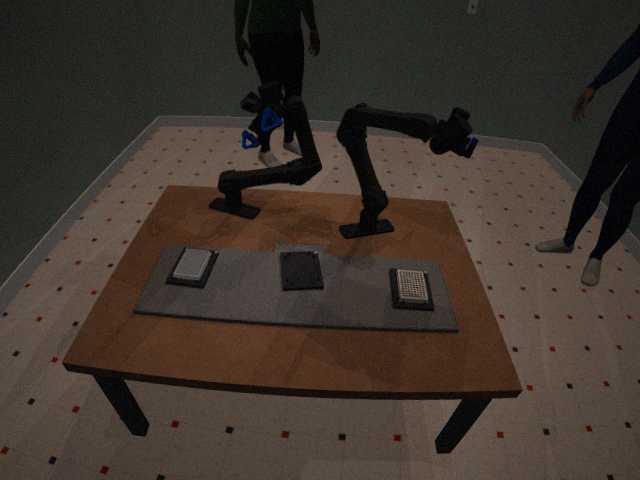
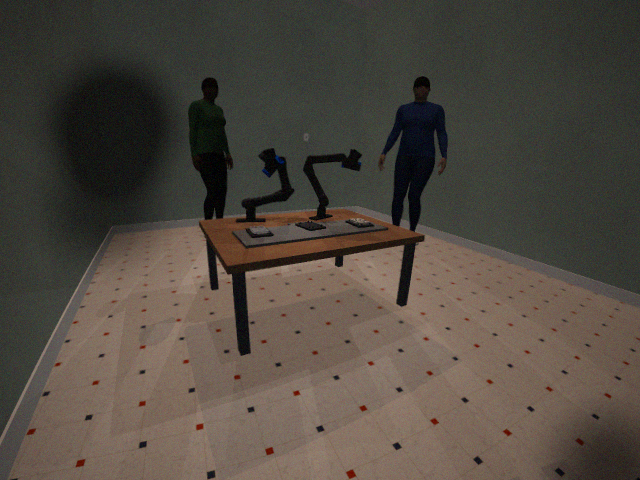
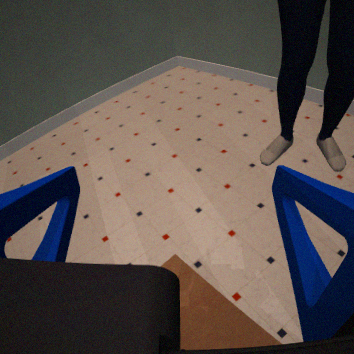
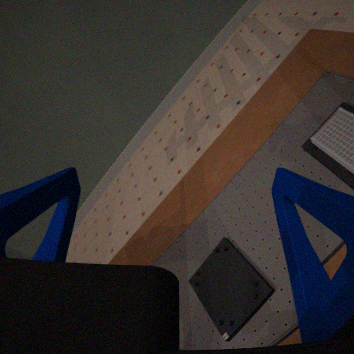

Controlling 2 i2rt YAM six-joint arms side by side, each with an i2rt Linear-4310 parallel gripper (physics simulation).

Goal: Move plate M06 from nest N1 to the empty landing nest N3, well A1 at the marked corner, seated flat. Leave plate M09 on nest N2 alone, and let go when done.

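Note:
A pale grey plate (image 1: 192, 263) (image 2: 258, 229) (image 4: 338, 137) sits on a dark nest (image 1: 190, 283) at the left of the board. A whiter plate with open wells (image 1: 413, 285) (image 2: 358, 221) sits on a dark nest (image 1: 413, 305) at the right. No labels are readable, so which is M06 or M09 cannot be told. The empty landing nest N3 (image 1: 301, 271) (image 2: 310, 225) (image 4: 232, 290) lies between them, with a white corner mark on its robot side. My left gripper (image 1: 471, 147) (image 2: 352, 165) (image 3: 175, 176) and right gripper (image 1: 260, 130) (image 2: 273, 166) (image 4: 176, 171) are open, empty and high above the table.
The grey perforated board (image 1: 232, 304) (image 2: 289, 236) lies on the wooden table (image 1: 289, 356) (image 2: 330, 251). Both arm bases stand along its back edge. A person in green (image 2: 208, 126) stands behind the table, and a person in blue (image 2: 421, 126) stands behind it at the right.

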